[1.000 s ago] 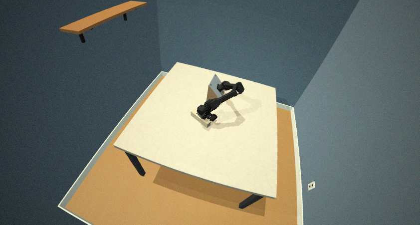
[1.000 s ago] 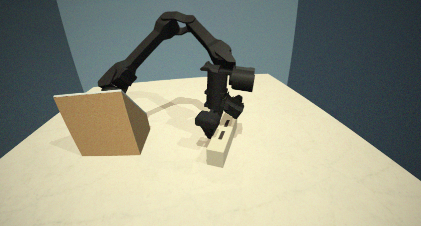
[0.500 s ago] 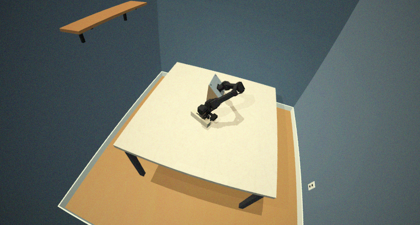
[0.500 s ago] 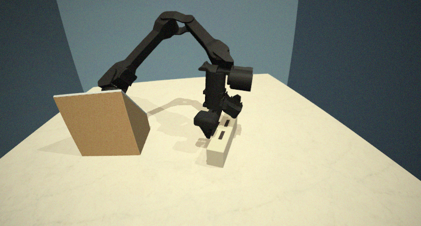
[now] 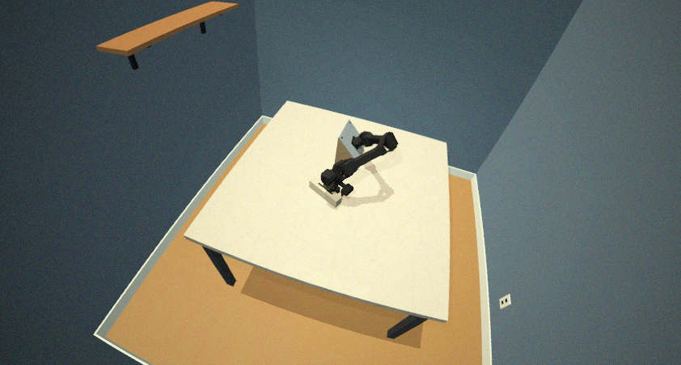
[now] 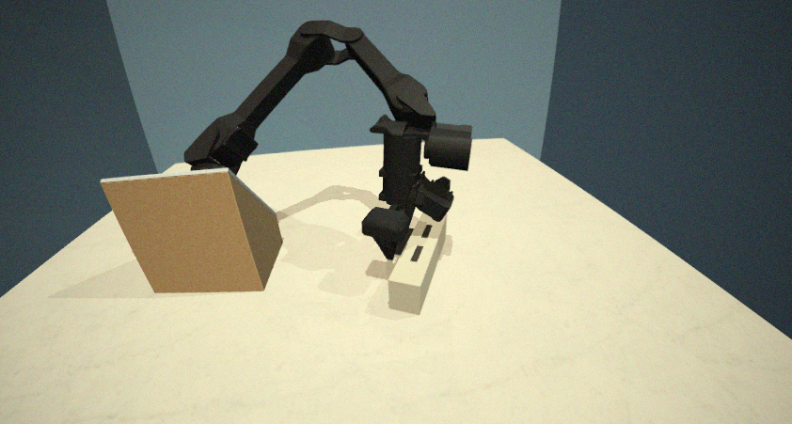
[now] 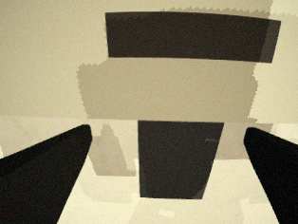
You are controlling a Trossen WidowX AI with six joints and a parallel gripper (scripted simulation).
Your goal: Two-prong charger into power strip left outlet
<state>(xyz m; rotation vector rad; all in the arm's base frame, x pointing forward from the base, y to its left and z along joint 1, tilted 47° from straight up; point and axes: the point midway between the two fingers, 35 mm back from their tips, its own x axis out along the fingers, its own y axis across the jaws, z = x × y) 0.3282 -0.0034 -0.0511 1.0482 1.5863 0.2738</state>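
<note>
Right now the black charger is 2 cm ahead of my gripper tip, 1 cm to the right of it and 1 cm above it.
</note>
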